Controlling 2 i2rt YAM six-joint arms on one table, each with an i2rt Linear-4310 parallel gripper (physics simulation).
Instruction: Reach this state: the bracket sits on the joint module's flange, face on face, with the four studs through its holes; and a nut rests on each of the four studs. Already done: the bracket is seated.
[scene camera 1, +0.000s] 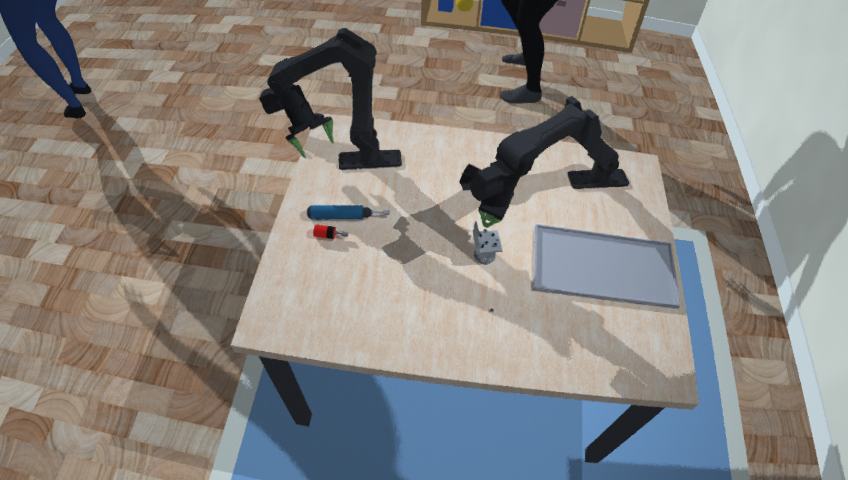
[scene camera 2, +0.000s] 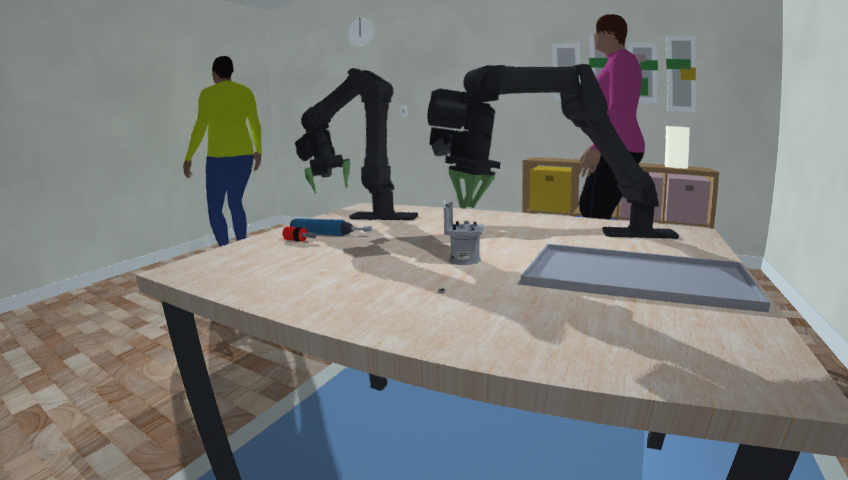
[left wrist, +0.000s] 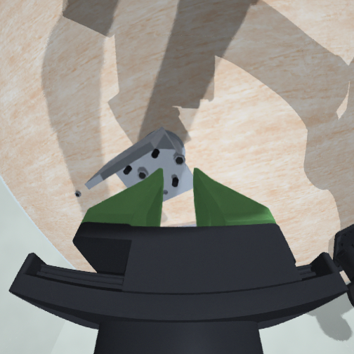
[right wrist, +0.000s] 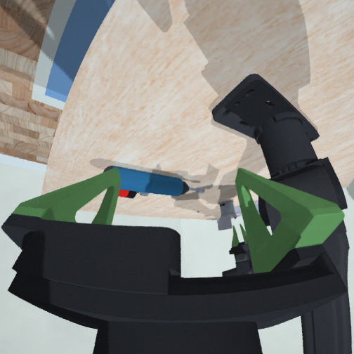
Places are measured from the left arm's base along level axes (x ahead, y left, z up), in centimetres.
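Pixels of known places: left gripper, between the fingertips: (scene camera 1: 486, 223) (scene camera 2: 466, 207); right gripper, between the fingertips: (scene camera 1: 319, 150) (scene camera 2: 331, 190); left arm's base, origin of its link: (scene camera 1: 598, 179) (scene camera 2: 640, 234); right arm's base, origin of its link: (scene camera 1: 370, 160) (scene camera 2: 383, 217).
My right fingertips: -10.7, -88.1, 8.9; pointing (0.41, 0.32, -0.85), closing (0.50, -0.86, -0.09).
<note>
For each thing: its top centre in the pictures, then the offset to it from my right fingertips, as dx, dy, dz. "pt": a spot on its surface instead.
- loose nut, centre of its top: (scene camera 1: 491, 309) +54.6, +43.9, -8.4
- grey tray, centre of its top: (scene camera 2: 643, 268) (scene camera 1: 607, 263) +44.2, +79.6, -7.3
- blue screwdriver, a spot on its surface: (scene camera 1: 343, 211) pt +20.6, +6.7, -5.1
The grey joint module (scene camera 1: 486, 246) stands mid-table with the L-shaped bracket (left wrist: 154, 165) lying on its flange, one leg upright. Dark studs poke through the bracket's holes. Two of them show grey nuts, at the far right (left wrist: 179, 159) and the near left (left wrist: 142, 173); I cannot tell about the others. One loose nut (scene camera 1: 491, 310) lies on the table in front of the module. My left gripper (scene camera 1: 488, 219) hovers just above the module, fingers (left wrist: 177, 175) nearly together and empty. My right gripper (scene camera 1: 312, 138) is wide open and empty, raised over the table's far left edge.
A grey tray (scene camera 1: 606, 265) lies to the right of the module. A blue screwdriver (scene camera 1: 343, 211) and a short red one (scene camera 1: 325, 231) lie at the left. Both arm bases stand along the far edge. People walk on the floor beyond the table.
</note>
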